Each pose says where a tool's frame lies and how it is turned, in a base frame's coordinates. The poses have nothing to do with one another.
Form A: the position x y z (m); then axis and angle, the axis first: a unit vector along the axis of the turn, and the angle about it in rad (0 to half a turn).
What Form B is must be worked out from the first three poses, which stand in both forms.
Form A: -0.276 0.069 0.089 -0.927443 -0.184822 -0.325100 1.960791
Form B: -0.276 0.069 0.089 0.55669 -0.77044 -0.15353 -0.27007
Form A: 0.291 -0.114 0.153 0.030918 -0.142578 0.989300 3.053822
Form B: 0.291 -0.114 0.153 0.04387 0.03089 -0.14244 0.98835
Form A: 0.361 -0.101 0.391 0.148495 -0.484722 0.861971 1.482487
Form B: 0.361 -0.101 0.391 0.73763 0.10026 -0.32729 0.58201
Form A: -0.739 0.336 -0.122 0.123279 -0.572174 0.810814 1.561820
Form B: -0.739 0.336 -0.122 0.71027 0.08678 -0.40277 0.57075
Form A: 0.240 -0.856 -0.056 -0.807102 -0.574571 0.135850 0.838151
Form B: 0.240 -0.856 -0.056 0.91347 -0.32842 -0.23380 0.05528
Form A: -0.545 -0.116 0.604 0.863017 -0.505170 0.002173 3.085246
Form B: -0.545 -0.116 0.604 0.02817 0.86267 -0.50497 0.00217
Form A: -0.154 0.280 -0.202 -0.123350 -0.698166 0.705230 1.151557
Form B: -0.154 0.280 -0.202 0.83877 -0.06716 -0.38014 0.38399
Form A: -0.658 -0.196 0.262 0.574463 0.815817 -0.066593 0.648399
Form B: -0.658 -0.196 0.262 0.94791 0.18300 0.25988 -0.02121
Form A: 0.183 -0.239 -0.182 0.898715 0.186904 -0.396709 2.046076
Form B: 0.183 -0.239 -0.182 0.52077 0.76723 0.15956 -0.33867
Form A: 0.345 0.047 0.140 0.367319 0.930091 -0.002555 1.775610
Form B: 0.345 0.047 0.140 0.63112 0.28493 0.72146 -0.00198
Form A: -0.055 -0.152 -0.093 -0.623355 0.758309 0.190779 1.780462
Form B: -0.055 -0.152 -0.093 0.62923 -0.48448 0.58937 0.14828
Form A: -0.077 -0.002 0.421 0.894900 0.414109 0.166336 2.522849
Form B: -0.077 -0.002 0.421 0.30446 0.85241 0.39445 0.15844
